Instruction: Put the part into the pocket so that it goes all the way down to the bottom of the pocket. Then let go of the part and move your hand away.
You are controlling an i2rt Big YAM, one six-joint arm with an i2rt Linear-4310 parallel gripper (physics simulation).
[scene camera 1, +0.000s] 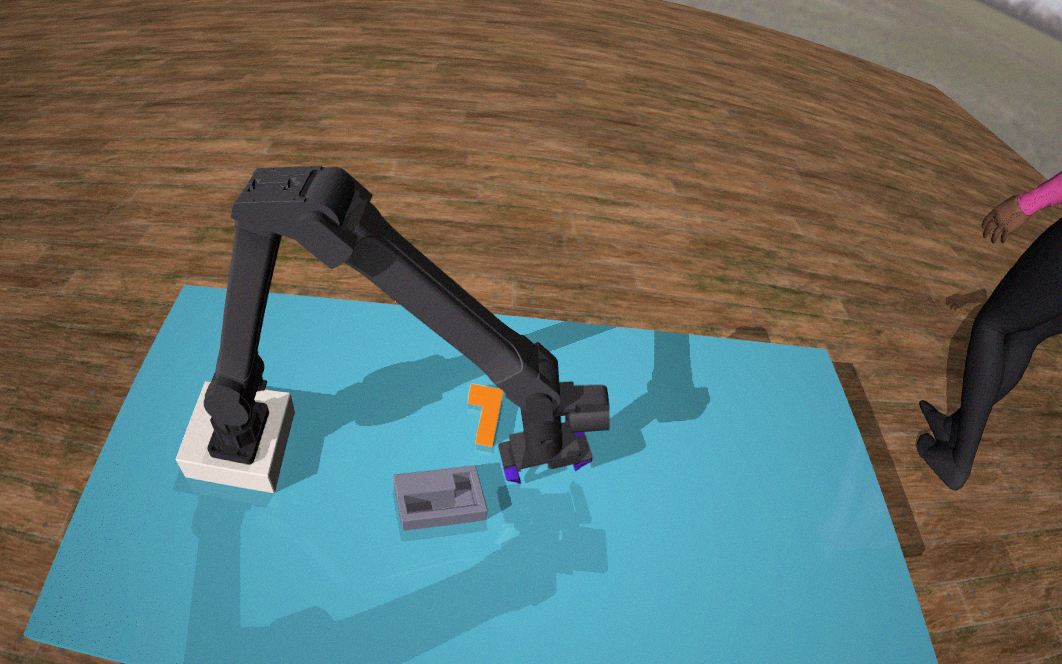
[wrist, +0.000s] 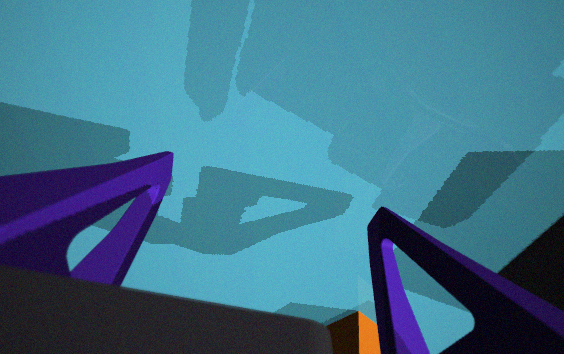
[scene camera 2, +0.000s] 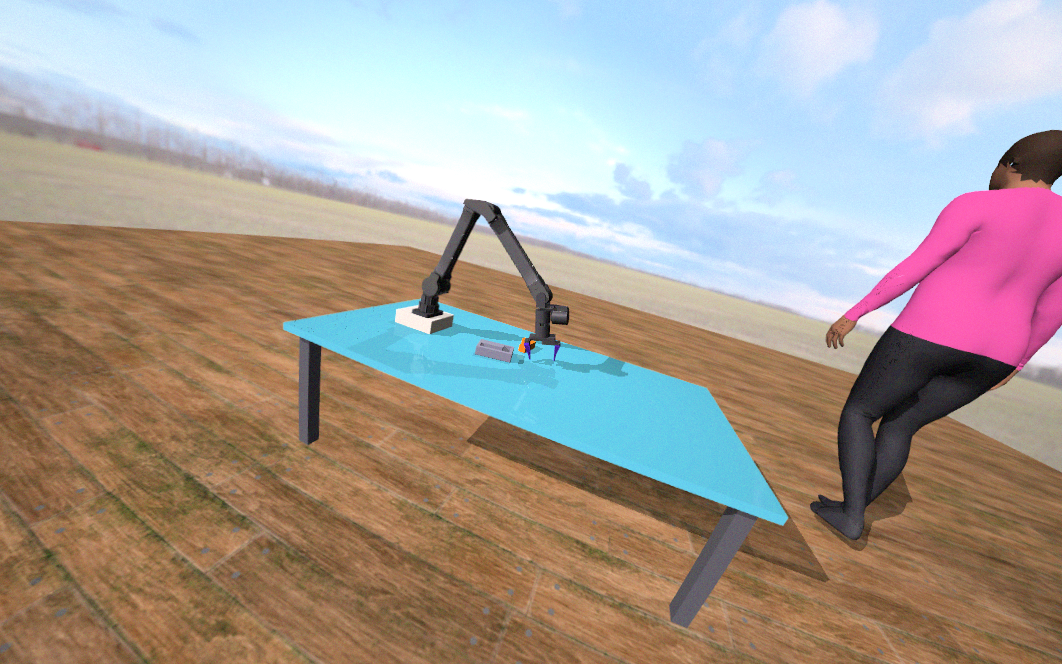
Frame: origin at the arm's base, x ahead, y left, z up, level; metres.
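Seen in the pictures: gripper, fingertip midpoint: (scene camera 1: 547,474) (wrist: 279,192) (scene camera 2: 542,359); arm's base, link origin: (scene camera 1: 239,432) (scene camera 2: 427,313).
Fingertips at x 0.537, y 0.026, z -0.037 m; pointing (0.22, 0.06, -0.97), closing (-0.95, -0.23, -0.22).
Note:
Pixels of each thing's top centre, then the offset from my fingertips to it. Level surfaces: height alone.
- orange L-shaped part, top centre: (scene camera 1: 482,409) (scene camera 2: 525,341) 0.119 m back, 0.119 m left, 0.010 m up
- grey block, top centre: (scene camera 1: 439,492) (scene camera 2: 496,346) 0.178 m back, 0.068 m right, 0.016 m up
- blue table, surface height: 0.020 m down
The orange L-shaped part (scene camera 1: 487,415) (scene camera 2: 523,345) lies on the table beside the pocket block, outside the pocket. In the wrist view a corner of the part (wrist: 368,334) shows at the bottom edge, by the right finger; the rest is hidden. The grey block (scene camera 1: 446,519) (scene camera 2: 493,353) with the stepped pocket sits on the table, nearer the front in scene camera 1; its pocket is empty. My gripper (scene camera 1: 546,469) (scene camera 2: 542,359) (wrist: 279,192) is open and empty, pointing down low above the table, to the right of the part and the block in scene camera 1.
The arm's white base block (scene camera 1: 279,438) (scene camera 2: 435,322) stands on the left of the blue table (scene camera 1: 744,508) (scene camera 2: 610,422). A person (scene camera 1: 1010,313) (scene camera 2: 963,274) in a pink top stands on the floor beyond the table's right end. Arm shadows cross the table.

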